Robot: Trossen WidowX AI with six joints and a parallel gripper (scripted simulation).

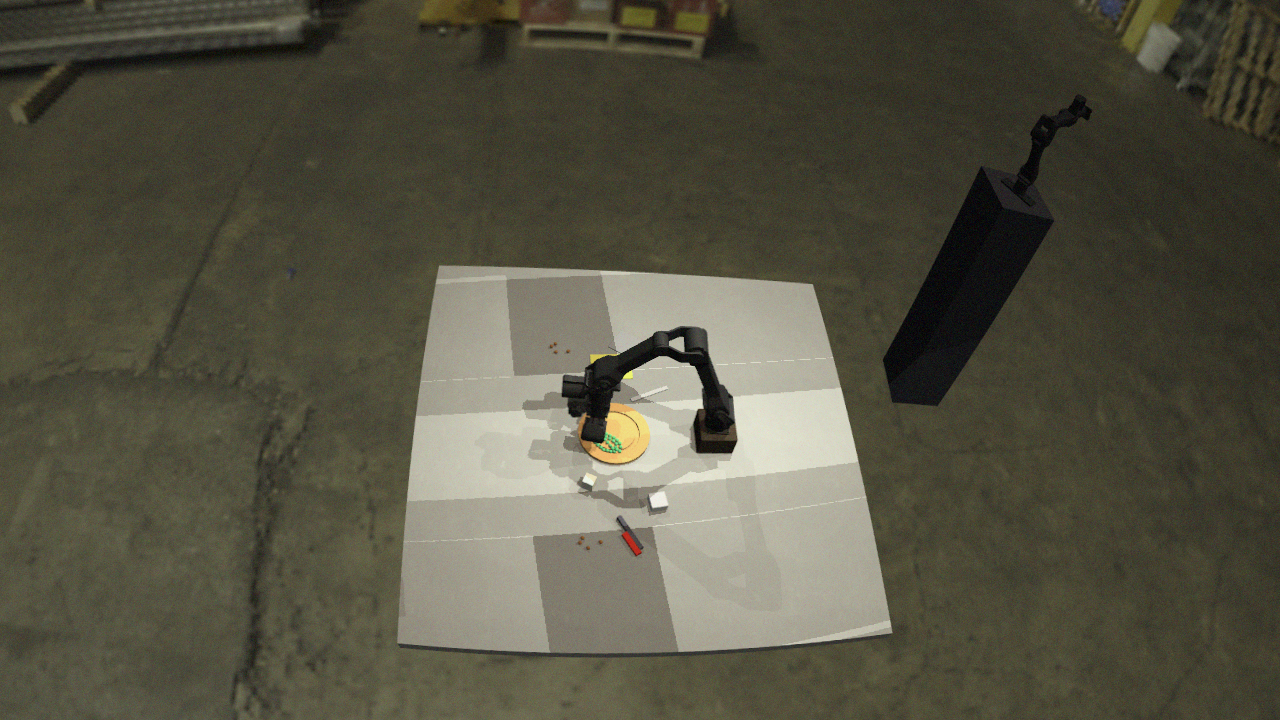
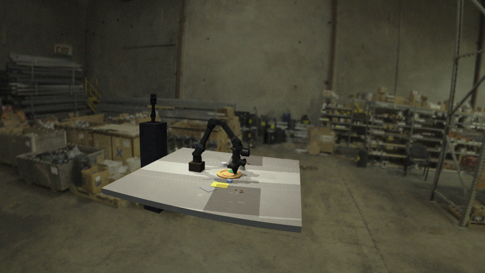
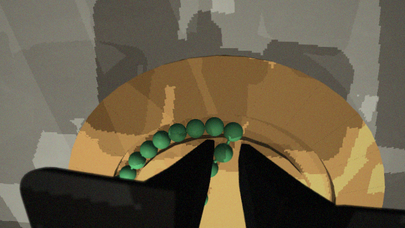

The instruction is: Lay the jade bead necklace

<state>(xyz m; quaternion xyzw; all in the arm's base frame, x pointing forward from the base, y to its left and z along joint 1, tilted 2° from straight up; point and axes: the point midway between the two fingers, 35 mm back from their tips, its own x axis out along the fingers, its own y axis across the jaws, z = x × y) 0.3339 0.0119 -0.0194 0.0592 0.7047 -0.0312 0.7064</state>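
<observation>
Now: gripper tip 150 mm to the left of the blue block and 10 mm above it. From my gripper tip the other things lie so: yellow pad (230 mm to the right, 40 mm behind, 10 mm below); then white strip (150 mm to the right, 150 mm behind, 10 mm below); then cream cube (180 mm to the left, 10 mm ahead).
</observation>
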